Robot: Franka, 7 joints.
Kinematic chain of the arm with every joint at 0, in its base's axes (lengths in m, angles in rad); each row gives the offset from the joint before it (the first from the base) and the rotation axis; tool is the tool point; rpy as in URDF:
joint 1: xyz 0 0 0.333 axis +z
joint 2: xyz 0 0 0 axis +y
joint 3: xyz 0 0 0.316 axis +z
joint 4: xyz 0.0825 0 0 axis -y
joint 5: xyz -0.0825 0 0.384 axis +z
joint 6: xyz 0 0 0 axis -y
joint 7: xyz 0.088 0 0 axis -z
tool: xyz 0 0 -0.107 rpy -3.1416 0 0
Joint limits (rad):
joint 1: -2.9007..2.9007
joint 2: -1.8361..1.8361
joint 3: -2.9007..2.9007
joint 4: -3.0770..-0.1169
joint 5: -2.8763..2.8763
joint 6: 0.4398..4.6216
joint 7: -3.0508..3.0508
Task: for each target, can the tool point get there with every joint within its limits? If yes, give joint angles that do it. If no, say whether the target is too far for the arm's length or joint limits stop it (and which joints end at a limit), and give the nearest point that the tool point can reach.
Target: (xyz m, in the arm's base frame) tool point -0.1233 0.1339 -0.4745
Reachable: no: joint limits stop it (at a limit: joint 2) | nearest point -0.1361 0.1478 -0.3543 | short by 0.122 m
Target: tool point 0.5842 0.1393 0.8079
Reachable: yes | joints -2.3297 -1.5079 0.7686 -1.3470 1.2324 3.0336 -0.8725
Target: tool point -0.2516 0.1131 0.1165
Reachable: yes | joints -1.9817 0.7810 -1.1304 -2.8207 0.9823 2.2942 -0.0405
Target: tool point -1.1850 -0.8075 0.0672
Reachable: no: too far | nearest point -0.6971 -0.4750 0.1766 | short by 0.601 m
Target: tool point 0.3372 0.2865 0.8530
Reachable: yes | joints -0.0172 -0.3903 0.6851 -1.6907 1.4142 3.2033 -2.3534
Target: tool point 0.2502 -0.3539 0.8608
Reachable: yes | joints 1.8844 -1.4666 -0.4400 -1.6659 -0.6968 3.9647 0.0013
